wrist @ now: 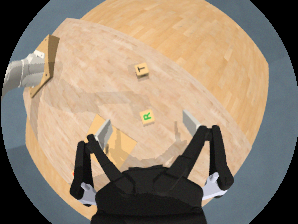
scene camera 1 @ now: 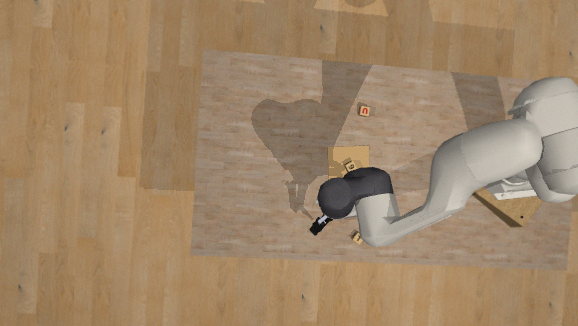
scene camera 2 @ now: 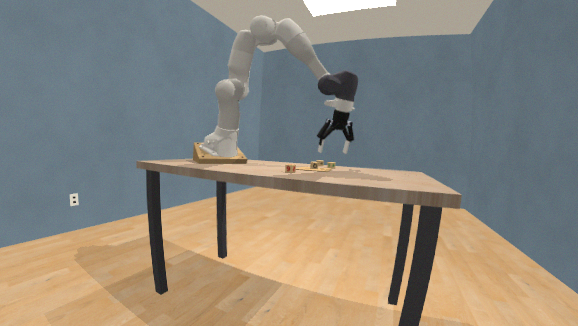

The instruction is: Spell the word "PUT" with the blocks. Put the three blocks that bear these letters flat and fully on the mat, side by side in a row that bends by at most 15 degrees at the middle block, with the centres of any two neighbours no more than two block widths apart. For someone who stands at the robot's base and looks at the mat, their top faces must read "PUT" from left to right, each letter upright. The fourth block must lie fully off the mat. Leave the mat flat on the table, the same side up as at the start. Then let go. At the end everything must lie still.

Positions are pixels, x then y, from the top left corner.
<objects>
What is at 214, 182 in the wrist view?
My gripper.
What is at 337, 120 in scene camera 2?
My gripper.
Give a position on a tan mat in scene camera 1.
337, 156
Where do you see a tan mat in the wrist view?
120, 145
</objects>
